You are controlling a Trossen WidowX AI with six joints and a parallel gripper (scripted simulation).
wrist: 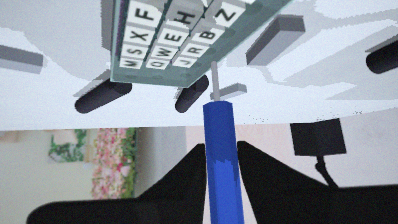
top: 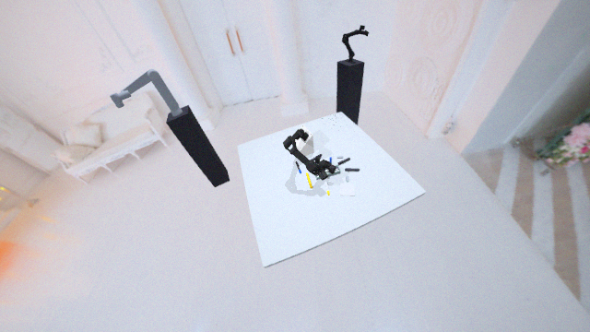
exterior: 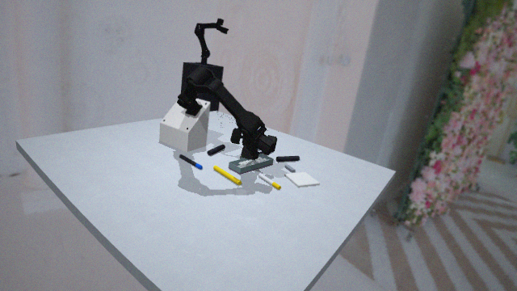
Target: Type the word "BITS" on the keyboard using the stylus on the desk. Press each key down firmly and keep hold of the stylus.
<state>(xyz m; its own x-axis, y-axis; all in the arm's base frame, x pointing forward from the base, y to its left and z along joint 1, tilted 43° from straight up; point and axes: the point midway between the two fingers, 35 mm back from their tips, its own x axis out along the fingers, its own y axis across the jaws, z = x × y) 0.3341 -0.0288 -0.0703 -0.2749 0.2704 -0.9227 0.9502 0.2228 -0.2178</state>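
Now: the blue stylus 1 cm below my gripper tip. Round my gripper tip: yellow marker: 21 cm to the right, 8 cm below, 1 cm ahead; grey block: 16 cm to the left, 8 cm below, 8 cm behind; yellow-tipped pen: 16 cm ahead, 13 cm to the right, 8 cm below.
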